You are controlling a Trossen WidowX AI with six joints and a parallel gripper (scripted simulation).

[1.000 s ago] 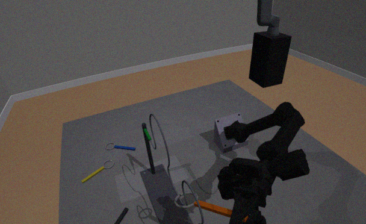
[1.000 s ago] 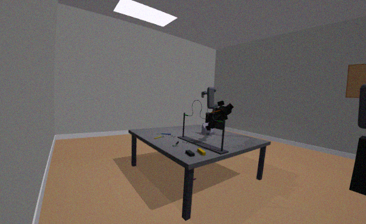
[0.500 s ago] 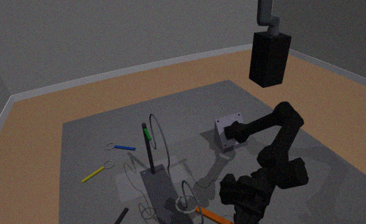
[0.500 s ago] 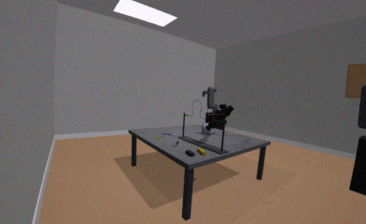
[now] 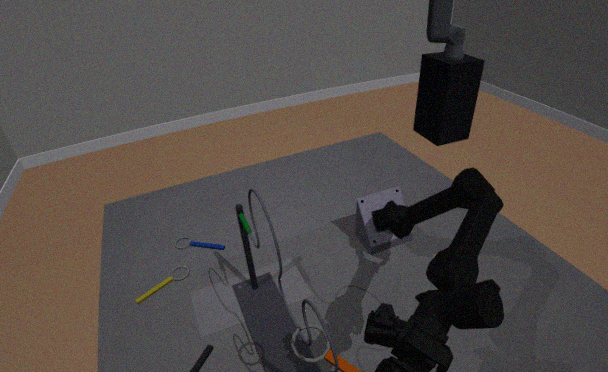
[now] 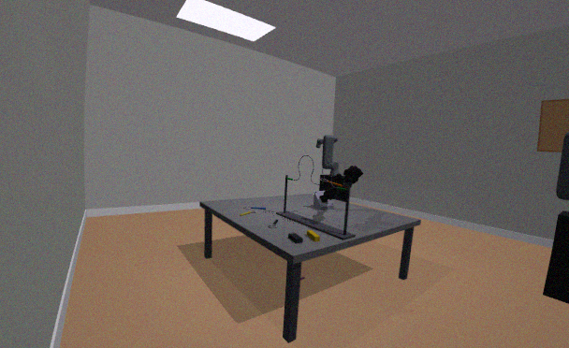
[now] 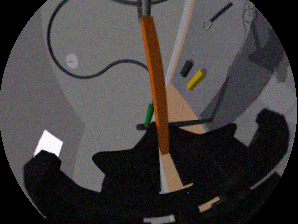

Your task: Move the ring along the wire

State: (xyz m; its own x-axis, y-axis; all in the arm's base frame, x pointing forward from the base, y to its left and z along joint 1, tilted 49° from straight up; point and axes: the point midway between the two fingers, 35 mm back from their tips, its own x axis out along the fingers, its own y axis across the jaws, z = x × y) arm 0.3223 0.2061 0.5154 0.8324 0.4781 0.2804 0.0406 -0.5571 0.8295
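The orange-handled ring lies 90 mm to the right of my gripper tip, 20 mm ahead of it and 20 mm above it. From my gripper tip the other things lie so: yellow-handled ring: 620 mm to the right, 310 mm ahead, 270 mm below; black block: 330 mm ahead, 260 mm below; yellow block: 260 mm below, 220 mm ahead, 10 mm to the left.
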